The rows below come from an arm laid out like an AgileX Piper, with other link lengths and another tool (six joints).
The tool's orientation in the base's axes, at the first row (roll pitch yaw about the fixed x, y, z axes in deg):
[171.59 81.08 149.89]
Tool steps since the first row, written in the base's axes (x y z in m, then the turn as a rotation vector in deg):
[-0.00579 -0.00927 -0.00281 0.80 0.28 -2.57]
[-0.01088 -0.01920 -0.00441 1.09 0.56 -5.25]
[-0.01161 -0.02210 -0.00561 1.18 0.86 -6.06]
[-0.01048 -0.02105 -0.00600 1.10 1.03 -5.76]
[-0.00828 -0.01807 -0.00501 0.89 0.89 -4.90]
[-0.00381 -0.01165 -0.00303 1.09 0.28 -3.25]
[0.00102 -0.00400 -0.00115 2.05 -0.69 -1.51]
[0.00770 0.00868 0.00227 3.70 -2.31 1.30]
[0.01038 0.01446 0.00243 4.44 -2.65 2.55]
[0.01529 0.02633 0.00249 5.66 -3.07 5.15]
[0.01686 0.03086 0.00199 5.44 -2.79 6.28]
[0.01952 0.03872 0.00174 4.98 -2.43 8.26]
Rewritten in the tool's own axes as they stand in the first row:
[0.00283 -0.01082 -0.00152 2.45 0.50 1.03]
[0.00432 -0.02196 -0.00234 5.08 0.81 1.60]
[0.00538 -0.02495 -0.00177 5.90 1.10 1.70]
[0.00570 -0.02357 -0.00105 5.62 1.23 1.52]
[0.00465 -0.01996 -0.00027 4.79 1.05 1.25]
[0.00260 -0.01230 0.00120 3.09 0.59 1.40]
[0.00069 -0.00336 0.00257 1.16 0.09 2.37]
[-0.00260 0.01097 0.00357 -1.96 -0.74 4.04]
[-0.00267 0.01733 0.00390 -3.32 -0.75 4.65]
[-0.00246 0.03017 0.00409 -6.09 -0.63 5.53]
[-0.00183 0.03495 0.00396 -7.15 -0.43 5.05]
[-0.00133 0.04323 0.00358 -9.02 -0.22 4.19]

